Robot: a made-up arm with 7 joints. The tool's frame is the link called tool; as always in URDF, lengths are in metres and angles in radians.
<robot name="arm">
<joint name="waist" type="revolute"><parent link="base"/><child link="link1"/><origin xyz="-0.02 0 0.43" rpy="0 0 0"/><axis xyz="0 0 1"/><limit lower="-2.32" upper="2.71" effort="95" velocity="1"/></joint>
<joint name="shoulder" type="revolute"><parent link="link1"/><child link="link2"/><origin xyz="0 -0.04 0.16" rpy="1.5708 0 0"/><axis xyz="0 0 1"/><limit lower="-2.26" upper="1.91" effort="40" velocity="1.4"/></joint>
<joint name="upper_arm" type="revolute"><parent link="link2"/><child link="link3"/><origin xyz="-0.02 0.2 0.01" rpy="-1.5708 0 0"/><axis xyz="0 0 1"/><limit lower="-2.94" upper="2.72" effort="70" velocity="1.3"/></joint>
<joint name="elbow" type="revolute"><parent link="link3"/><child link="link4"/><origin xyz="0.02 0.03 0.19" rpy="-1.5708 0 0"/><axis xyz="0 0 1"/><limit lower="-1.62" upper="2.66" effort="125" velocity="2.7"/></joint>
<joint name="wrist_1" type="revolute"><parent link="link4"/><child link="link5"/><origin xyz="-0.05 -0.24 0.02" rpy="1.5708 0 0"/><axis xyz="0 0 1"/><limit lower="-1.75" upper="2.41" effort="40" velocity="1"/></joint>
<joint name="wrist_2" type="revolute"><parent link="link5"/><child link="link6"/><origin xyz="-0.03 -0.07 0.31" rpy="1.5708 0 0"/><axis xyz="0 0 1"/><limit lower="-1.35" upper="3.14" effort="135" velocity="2.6"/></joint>
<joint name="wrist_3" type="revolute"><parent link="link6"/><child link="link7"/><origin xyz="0.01 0.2 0.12" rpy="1.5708 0 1.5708"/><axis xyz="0 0 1"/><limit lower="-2.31" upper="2.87" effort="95" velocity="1"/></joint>
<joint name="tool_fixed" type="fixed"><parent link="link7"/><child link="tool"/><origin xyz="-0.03 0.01 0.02" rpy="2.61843 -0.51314 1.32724"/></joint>
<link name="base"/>
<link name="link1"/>
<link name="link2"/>
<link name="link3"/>
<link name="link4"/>
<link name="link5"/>
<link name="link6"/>
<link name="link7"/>
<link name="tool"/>
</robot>
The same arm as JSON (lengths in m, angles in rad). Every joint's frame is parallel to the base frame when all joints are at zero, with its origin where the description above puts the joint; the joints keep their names.
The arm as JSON. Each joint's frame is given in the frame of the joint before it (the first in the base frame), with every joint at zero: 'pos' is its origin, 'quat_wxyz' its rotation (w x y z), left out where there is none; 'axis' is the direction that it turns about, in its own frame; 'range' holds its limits. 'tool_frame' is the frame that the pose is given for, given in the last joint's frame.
{
  "length_unit": "m",
  "angle_unit": "rad",
  "joints": [
    {
      "joint": "waist",
      "pos": [
        -0.02,
        0.0,
        0.43
      ],
      "axis": "+z",
      "range": [
        -2.32,
        2.71
      ]
    },
    {
      "joint": "shoulder",
      "pos": [
        0.0,
        -0.04,
        0.16
      ],
      "axis": "-y",
      "range": [
        -2.26,
        1.91
      ]
    },
    {
      "joint": "upper_arm",
      "pos": [
        -0.02,
        -0.01,
        0.2
      ],
      "axis": "+z",
      "range": [
        -2.94,
        2.72
      ]
    },
    {
      "joint": "elbow",
      "pos": [
        0.02,
        0.03,
        0.19
      ],
      "axis": "+y",
      "range": [
        -1.62,
        2.66
      ]
    },
    {
      "joint": "wrist_1",
      "pos": [
        -0.05,
        0.02,
        0.24
      ],
      "axis": "+z",
      "range": [
        -1.75,
        2.41
      ]
    },
    {
      "joint": "wrist_2",
      "pos": [
        -0.03,
        -0.07,
        0.31
      ],
      "axis": "-y",
      "range": [
        -1.35,
        3.14
      ]
    },
    {
      "joint": "wrist_3",
      "pos": [
        0.01,
        -0.12,
        0.2
      ],
      "axis": "+x",
      "range": [
        -2.31,
        2.87
      ]
    }
  ],
  "tool_frame": {
    "pos": [
      0.02,
      -0.01,
      -0.03
    ],
    "quat_wxyz": [
      0.794555,
      0.337847,
      -0.303558,
      -0.402981
    ]
  }
}

